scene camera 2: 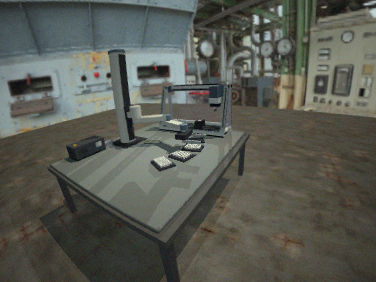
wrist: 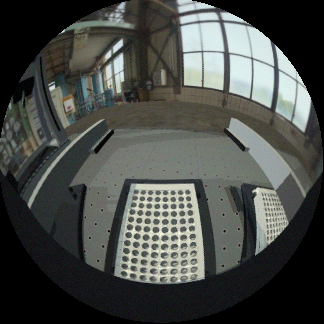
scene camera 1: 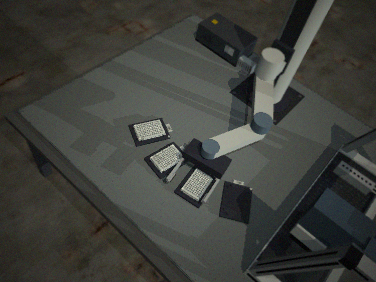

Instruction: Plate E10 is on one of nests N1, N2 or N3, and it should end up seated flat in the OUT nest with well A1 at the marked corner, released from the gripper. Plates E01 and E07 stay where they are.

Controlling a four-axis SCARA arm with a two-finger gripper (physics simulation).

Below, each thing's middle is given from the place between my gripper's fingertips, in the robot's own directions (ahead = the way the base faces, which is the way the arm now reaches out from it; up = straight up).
Scene:
Now: the OUT nest (wrist: pixel 206 228) 11 cm behind my hand, 1 cm to the right of it and 8 cm below it. From my hand the other things lie so: N1 nest (scene camera 1: pixel 236 200): 16 cm behind, 16 cm to the left, 8 cm below.

